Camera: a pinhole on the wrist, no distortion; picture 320 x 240 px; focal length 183.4 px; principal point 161.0 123.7 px. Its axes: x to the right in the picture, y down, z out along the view. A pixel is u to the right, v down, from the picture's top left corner.
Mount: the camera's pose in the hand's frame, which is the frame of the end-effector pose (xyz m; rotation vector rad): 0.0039 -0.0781 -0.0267 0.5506 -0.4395 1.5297
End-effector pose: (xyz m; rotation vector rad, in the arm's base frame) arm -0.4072 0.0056 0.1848 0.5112 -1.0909 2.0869
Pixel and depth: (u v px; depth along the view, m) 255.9 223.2 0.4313
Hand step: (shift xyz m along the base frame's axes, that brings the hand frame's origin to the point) 0.2595 -0.4043 0.2271
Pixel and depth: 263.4 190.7 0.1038
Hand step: 0.0891 -0.0516 0.0872
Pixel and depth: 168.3 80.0 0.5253
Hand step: 0.1695 -0.1213 0.5280
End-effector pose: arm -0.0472 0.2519 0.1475 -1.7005 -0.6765 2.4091
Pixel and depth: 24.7 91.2 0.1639
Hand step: -0.0880 0.2488 0.0848
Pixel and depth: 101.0 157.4 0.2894
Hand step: -0.1823 0.2376 0.2041
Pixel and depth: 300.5 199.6 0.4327
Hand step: -0.4437 -0.1354 0.2965
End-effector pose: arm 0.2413 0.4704 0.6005 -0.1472 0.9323 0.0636
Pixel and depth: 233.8 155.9 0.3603
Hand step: 0.2810 -0.1206 0.2501
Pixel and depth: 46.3 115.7 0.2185
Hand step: 0.1083 -0.3027 0.0486
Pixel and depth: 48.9 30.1 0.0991
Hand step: 0.0694 -0.1796 -0.0226
